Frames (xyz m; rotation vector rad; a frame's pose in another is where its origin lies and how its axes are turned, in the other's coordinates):
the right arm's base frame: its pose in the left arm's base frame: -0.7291 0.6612 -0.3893 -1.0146 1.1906 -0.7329
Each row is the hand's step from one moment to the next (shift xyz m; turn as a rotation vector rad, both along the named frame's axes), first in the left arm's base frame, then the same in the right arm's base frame.
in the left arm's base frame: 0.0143 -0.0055 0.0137 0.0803 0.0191 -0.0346
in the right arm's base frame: 0.0030 -0.0154 0.0132 0.0161 0.0354 0.0806
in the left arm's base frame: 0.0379 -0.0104 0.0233 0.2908 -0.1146 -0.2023
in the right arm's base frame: 0.0093 -0.0273 0.0354 0.2517 0.1265 0.2435
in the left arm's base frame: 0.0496 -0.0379 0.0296 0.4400 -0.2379 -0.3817
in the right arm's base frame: 0.0340 -0.0445 0.0404 0.4677 0.2354 0.3488
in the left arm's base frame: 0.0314 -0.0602 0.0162 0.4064 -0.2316 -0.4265
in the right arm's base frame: 0.0547 -0.0401 0.0167 0.4716 0.2807 0.3155
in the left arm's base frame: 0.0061 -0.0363 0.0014 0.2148 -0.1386 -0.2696
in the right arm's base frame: 0.0331 -0.0159 -0.0028 0.2810 0.1826 0.1605
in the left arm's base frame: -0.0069 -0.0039 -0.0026 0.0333 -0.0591 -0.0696
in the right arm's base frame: 0.0028 0.0012 -0.0078 0.0878 0.0390 0.0143
